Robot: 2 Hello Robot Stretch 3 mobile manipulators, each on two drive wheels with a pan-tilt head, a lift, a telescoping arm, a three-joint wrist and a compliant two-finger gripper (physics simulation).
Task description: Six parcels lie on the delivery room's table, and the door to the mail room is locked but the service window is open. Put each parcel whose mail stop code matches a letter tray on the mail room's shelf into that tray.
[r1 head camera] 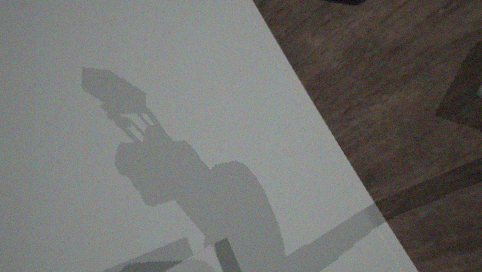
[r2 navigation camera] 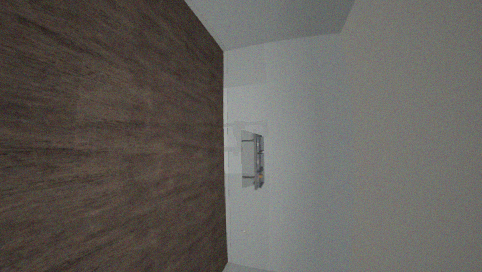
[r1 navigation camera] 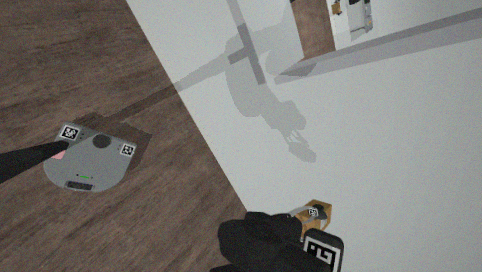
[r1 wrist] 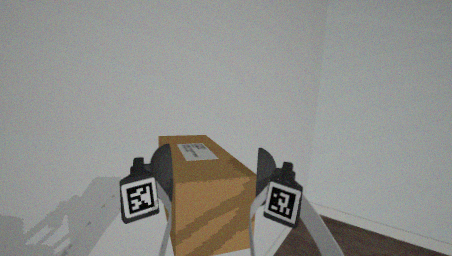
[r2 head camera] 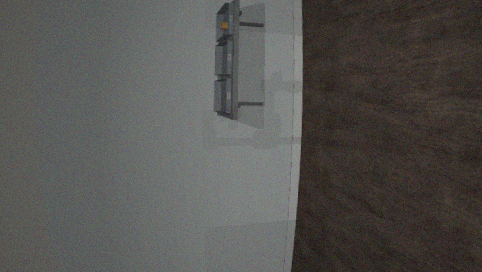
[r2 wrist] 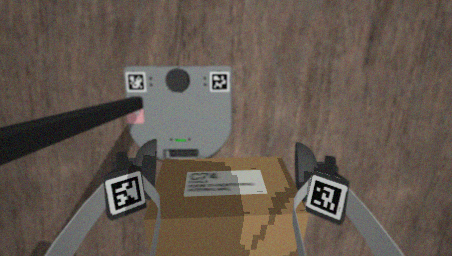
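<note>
In the r1 wrist view, my r1 gripper (r1 wrist: 215, 172) is shut on a brown parcel (r1 wrist: 212, 215) (r1 navigation camera: 307, 228) with a blurred white label on top, held beside a pale wall. In the r2 wrist view, my r2 gripper (r2 wrist: 226, 162) is shut on a wider brown parcel (r2 wrist: 200, 230); its label is too blurred to read surely. It is held above the r2 base. In the r2 head view, a grey wall shelf (r2 head camera: 236, 65) (r2 navigation camera: 256, 160) bears three grey trays; the tray at the top end holds a small orange parcel (r2 head camera: 224, 25) (r2 navigation camera: 260, 176). The delivery table does not show.
The r1 base (r1 navigation camera: 90, 167) stands on dark wood floor near the pale wall (r1 navigation camera: 390, 150). An opening at the upper right shows floor, a small orange box (r1 navigation camera: 336, 8) and a grey object beyond. The r2 base (r2 wrist: 180, 112) and its black arm (r2 wrist: 70, 122) show below the r2 gripper.
</note>
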